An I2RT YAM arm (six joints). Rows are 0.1 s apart.
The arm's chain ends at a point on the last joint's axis. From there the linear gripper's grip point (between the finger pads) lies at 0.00 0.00 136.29 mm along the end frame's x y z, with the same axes.
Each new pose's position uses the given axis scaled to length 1; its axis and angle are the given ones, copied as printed.
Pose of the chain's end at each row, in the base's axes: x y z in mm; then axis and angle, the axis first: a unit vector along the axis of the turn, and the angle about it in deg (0 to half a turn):
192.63 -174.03 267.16 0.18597 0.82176 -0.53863 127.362
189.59 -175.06 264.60 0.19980 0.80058 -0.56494 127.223
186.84 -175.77 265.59 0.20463 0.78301 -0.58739 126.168
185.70 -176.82 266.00 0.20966 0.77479 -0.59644 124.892
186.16 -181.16 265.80 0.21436 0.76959 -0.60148 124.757
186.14 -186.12 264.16 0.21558 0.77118 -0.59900 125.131
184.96 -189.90 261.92 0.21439 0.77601 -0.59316 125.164
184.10 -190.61 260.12 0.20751 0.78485 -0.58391 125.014
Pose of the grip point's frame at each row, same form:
259.71 -291.11 247.99 0.18597 0.82176 -0.53863 127.362
251.78 -295.67 251.97 0.19980 0.80058 -0.56494 127.223
246.94 -297.96 259.93 0.20463 0.78301 -0.58739 126.168
245.52 -299.27 264.26 0.20966 0.77479 -0.59644 124.892
244.74 -304.22 265.52 0.21436 0.76959 -0.60148 124.757
244.37 -309.34 262.77 0.21558 0.77118 -0.59900 125.131
244.11 -312.65 259.00 0.21439 0.77601 -0.59316 125.164
245.72 -312.07 255.05 0.20751 0.78485 -0.58391 125.014

